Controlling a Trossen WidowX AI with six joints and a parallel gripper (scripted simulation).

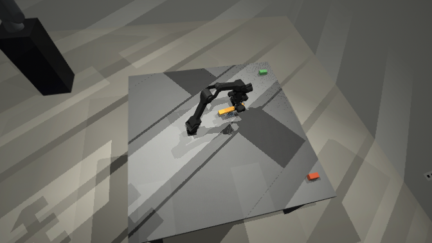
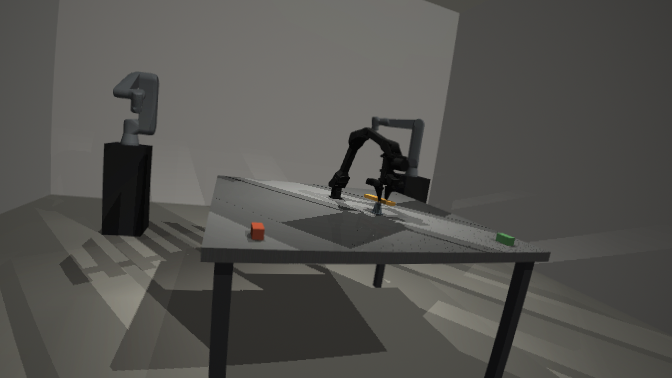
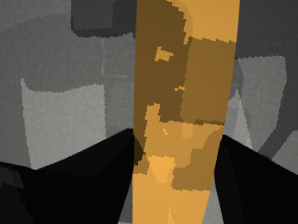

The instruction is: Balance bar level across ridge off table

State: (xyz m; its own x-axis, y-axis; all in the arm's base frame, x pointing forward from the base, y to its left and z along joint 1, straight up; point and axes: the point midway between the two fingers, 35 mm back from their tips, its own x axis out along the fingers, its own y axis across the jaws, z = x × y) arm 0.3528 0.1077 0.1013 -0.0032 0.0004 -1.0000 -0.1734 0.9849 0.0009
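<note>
Now: the orange bar 3 cm behind my gripper tip. The rest, counted from my gripper tip: green block: 39 cm to the left, 39 cm ahead, 5 cm below; red block: 61 cm to the right, 39 cm ahead, 5 cm below.
</note>
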